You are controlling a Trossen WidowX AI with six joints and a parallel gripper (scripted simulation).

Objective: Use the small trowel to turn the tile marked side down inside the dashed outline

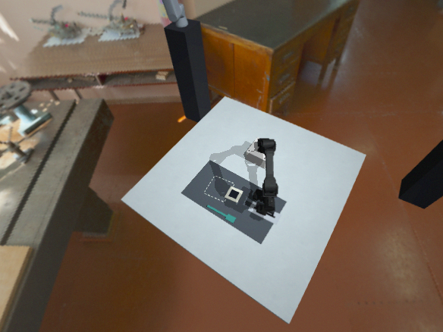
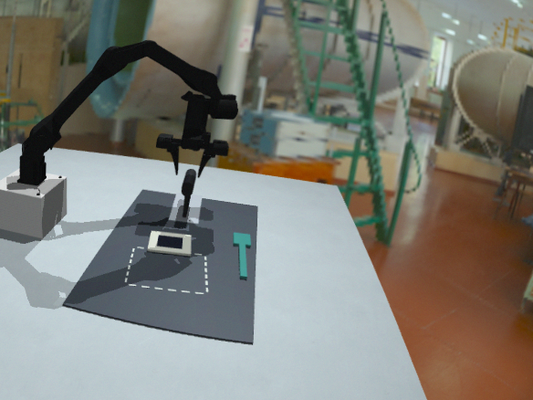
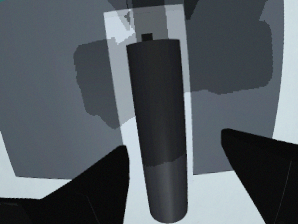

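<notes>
My gripper tip is 50 mm above the black-handled float, 20 mm to the left of it and 10 mm short of it. The rest, counted from my gripper tip: dark mat (230 mm to the right, 110 mm below, 10 mm ahead); then teal trowel (220 mm to the right, 150 mm ahead, 80 mm below); then tile (230 mm to the right, 80 mm below, 10 mm behind).
</notes>
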